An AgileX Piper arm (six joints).
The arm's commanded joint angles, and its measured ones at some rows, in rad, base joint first. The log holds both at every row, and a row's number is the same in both.
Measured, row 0:
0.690, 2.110, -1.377, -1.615, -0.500, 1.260
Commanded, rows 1 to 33:
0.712, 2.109, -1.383, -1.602, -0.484, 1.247
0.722, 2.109, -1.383, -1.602, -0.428, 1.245
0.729, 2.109, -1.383, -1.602, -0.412, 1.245
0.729, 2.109, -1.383, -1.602, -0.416, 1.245
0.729, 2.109, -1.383, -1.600, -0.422, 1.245
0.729, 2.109, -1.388, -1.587, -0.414, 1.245
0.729, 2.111, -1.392, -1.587, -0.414, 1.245
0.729, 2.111, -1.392, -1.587, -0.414, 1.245
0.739, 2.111, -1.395, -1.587, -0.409, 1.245
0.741, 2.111, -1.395, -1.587, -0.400, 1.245
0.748, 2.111, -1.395, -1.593, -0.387, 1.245
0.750, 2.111, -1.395, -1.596, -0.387, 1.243
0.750, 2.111, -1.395, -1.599, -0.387, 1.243
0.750, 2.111, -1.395, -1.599, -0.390, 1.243
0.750, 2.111, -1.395, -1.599, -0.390, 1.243
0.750, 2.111, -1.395, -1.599, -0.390, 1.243
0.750, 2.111, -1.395, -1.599, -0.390, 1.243
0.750, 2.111, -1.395, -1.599, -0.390, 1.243
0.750, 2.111, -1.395, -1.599, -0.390, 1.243
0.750, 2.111, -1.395, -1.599, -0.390, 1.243
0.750, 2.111, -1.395, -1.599, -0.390, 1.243
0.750, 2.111, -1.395, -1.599, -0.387, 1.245
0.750, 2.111, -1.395, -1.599, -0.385, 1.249
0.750, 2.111, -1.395, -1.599, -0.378, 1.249
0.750, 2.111, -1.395, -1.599, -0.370, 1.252
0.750, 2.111, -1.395, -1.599, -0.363, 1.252
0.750, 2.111, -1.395, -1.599, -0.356, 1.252
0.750, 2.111, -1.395, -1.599, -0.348, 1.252
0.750, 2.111, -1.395, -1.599, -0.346, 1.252
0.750, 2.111, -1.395, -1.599, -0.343, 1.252
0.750, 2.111, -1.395, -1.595, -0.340, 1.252
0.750, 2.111, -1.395, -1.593, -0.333, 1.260
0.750, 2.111, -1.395, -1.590, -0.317, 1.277
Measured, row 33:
0.751, 2.110, -1.387, -1.595, -0.355, 1.252
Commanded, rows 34 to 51:
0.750, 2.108, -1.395, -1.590, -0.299, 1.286
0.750, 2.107, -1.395, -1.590, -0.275, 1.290
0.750, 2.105, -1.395, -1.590, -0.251, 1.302
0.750, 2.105, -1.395, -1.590, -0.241, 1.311
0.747, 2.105, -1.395, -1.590, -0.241, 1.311
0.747, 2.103, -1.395, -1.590, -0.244, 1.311
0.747, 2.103, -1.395, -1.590, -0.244, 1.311
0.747, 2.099, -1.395, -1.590, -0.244, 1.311
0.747, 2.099, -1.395, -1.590, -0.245, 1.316
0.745, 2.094, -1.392, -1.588, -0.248, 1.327
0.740, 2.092, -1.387, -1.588, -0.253, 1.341
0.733, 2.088, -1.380, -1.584, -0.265, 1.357
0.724, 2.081, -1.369, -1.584, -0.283, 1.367
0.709, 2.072, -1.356, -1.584, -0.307, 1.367
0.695, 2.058, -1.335, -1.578, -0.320, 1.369
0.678, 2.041, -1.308, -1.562, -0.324, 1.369
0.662, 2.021, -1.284, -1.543, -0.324, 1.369
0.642, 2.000, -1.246, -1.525, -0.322, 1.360
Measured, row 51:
0.709, 2.073, -1.338, -1.580, -0.313, 1.360
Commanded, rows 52 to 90:
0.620, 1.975, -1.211, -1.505, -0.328, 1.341
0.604, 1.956, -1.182, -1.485, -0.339, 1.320
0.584, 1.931, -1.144, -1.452, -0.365, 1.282
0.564, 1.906, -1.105, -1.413, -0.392, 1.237
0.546, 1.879, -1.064, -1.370, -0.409, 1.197
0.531, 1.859, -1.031, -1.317, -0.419, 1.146
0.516, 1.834, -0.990, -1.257, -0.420, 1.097
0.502, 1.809, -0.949, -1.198, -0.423, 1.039
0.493, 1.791, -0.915, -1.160, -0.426, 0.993
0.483, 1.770, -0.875, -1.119, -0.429, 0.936
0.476, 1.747, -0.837, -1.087, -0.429, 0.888
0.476, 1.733, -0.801, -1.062, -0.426, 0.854
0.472, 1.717, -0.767, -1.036, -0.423, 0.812
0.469, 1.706, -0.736, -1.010, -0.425, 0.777
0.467, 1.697, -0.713, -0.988, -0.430, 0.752
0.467, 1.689, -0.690, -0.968, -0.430, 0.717
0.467, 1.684, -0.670, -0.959, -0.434, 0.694
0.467, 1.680, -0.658, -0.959, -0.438, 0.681
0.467, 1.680, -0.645, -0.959, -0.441, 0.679
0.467, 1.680, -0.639, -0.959, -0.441, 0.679
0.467, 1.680, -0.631, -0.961, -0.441, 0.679
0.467, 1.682, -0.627, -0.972, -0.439, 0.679
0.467, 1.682, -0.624, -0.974, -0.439, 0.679
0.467, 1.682, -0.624, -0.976, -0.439, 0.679
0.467, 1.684, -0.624, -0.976, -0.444, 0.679
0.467, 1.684, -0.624, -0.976, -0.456, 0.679
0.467, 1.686, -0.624, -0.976, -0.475, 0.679
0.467, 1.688, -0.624, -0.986, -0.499, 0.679
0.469, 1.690, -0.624, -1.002, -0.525, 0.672
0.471, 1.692, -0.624, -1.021, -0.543, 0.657
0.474, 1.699, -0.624, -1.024, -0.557, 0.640
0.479, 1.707, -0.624, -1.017, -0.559, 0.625
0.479, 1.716, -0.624, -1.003, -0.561, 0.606
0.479, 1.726, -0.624, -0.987, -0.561, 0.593
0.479, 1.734, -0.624, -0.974, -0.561, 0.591
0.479, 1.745, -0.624, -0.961, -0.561, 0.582
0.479, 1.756, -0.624, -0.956, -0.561, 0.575
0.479, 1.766, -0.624, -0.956, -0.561, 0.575
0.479, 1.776, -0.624, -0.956, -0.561, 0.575
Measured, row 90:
0.477, 1.741, -0.629, -0.979, -0.554, 0.597
